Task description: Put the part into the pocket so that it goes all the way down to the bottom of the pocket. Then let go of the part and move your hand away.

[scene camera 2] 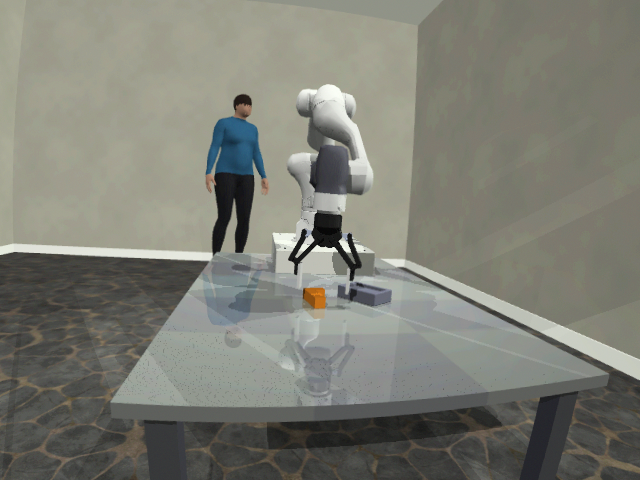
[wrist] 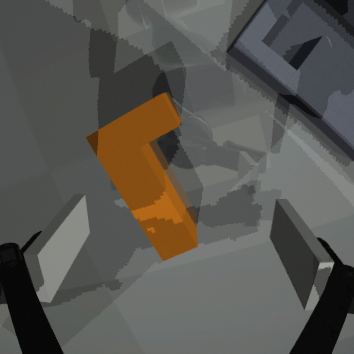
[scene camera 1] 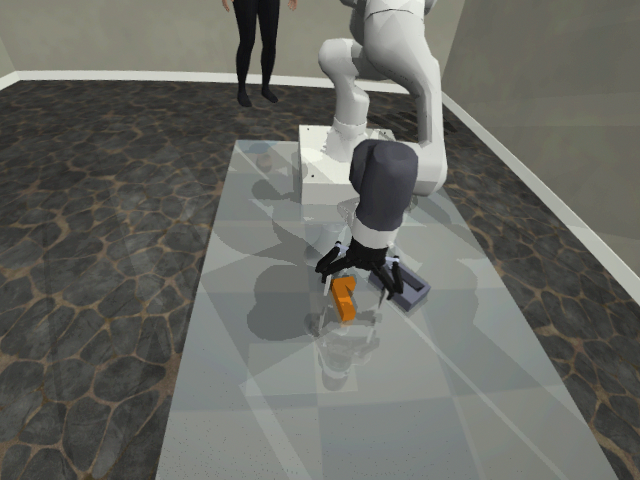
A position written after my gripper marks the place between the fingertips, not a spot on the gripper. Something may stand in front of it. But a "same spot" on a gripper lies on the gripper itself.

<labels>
My gripper shows in scene camera 2, in the wrist view (179, 216) and in scene camera 1. One and the same spot on my gripper: (scene camera 2: 348, 237) is (scene camera 1: 393, 267).
</labels>
